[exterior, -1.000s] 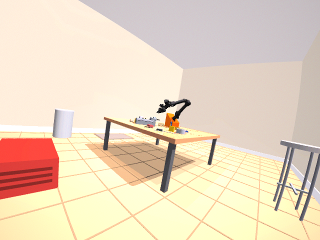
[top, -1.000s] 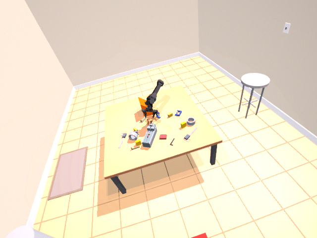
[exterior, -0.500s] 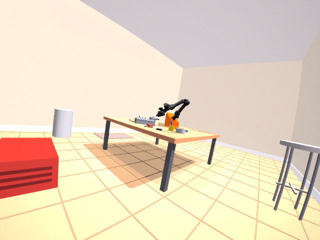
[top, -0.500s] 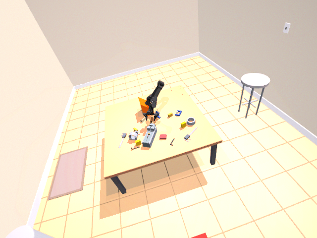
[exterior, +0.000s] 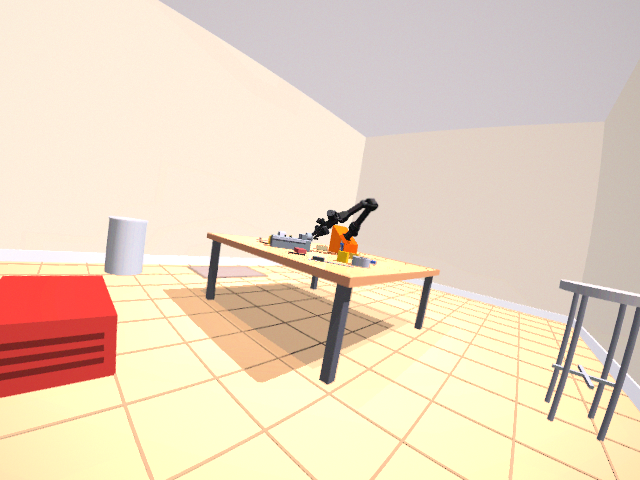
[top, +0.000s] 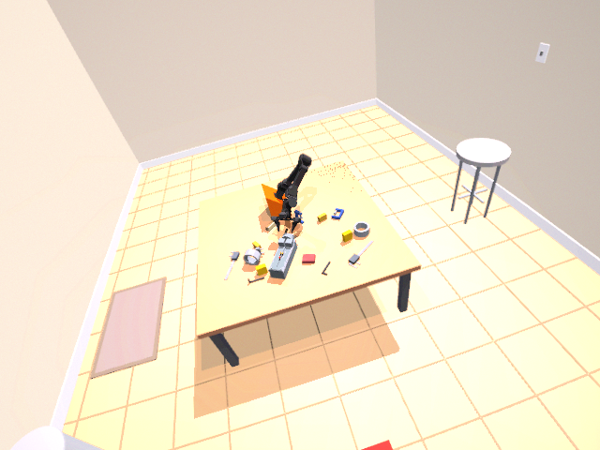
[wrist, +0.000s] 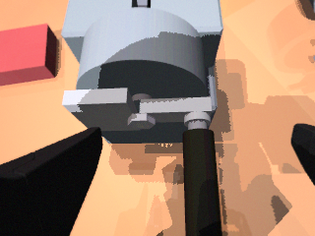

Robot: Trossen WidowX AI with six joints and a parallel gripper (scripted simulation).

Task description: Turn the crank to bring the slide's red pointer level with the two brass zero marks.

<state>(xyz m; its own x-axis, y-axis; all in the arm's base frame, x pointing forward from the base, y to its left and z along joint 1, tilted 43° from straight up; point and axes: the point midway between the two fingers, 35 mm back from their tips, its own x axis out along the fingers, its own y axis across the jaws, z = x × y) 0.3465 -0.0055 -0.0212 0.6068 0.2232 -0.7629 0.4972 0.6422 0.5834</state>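
The dark crank handle lies 20 mm behind my gripper tip, 10 mm to the left of it and 10 mm below it. The rest, counted from my gripper tip: red pointer (190 mm ahead, 80 mm to the right, 20 mm below); red block (190 mm ahead, 90 mm to the left, 90 mm below).
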